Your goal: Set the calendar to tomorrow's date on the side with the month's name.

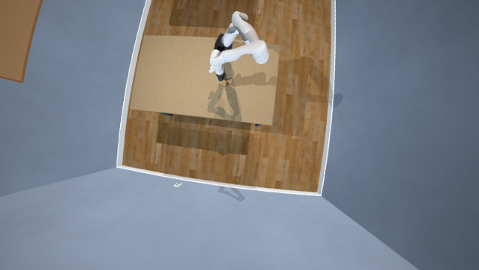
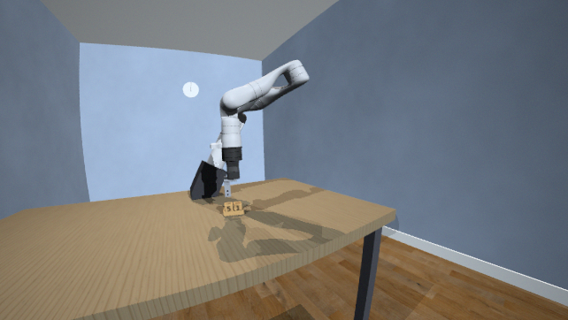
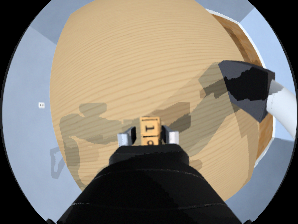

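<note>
The wooden calendar tray lies 9 cm below my hand and 2 cm to the left of it.
</note>
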